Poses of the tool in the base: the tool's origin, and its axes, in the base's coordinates. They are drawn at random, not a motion.
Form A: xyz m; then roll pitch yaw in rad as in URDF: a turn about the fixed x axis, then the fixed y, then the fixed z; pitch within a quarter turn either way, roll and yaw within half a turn.
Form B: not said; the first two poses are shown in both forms.
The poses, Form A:
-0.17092 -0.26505 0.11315 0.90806 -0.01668 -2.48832
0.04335 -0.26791 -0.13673 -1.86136 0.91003 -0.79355
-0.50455 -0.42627 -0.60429 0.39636 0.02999 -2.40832
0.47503 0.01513 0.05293 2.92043 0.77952 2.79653
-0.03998 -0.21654 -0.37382 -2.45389 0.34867 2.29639
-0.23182 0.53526 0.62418 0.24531 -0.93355 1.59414
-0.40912 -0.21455 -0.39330 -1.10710 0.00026 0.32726
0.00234 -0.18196 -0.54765 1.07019 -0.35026 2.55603
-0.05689 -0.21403 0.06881 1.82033 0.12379 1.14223
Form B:
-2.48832 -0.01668 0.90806 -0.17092 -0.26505 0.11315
-0.79355 0.91003 -1.86136 0.04335 -0.26791 -0.13673
-2.40832 0.02999 0.39636 -0.50455 -0.42627 -0.60429
2.79653 0.77952 2.92043 0.47503 0.01513 0.05293
2.29639 0.34867 -2.45389 -0.03998 -0.21654 -0.37382
1.59414 -0.93355 0.24531 -0.23182 0.53526 0.62418
0.32726 0.00026 -1.10710 -0.40912 -0.21455 -0.39330
2.55603 -0.35026 1.07019 0.00234 -0.18196 -0.54765
1.14223 0.12379 1.82033 -0.05689 -0.21403 0.06881

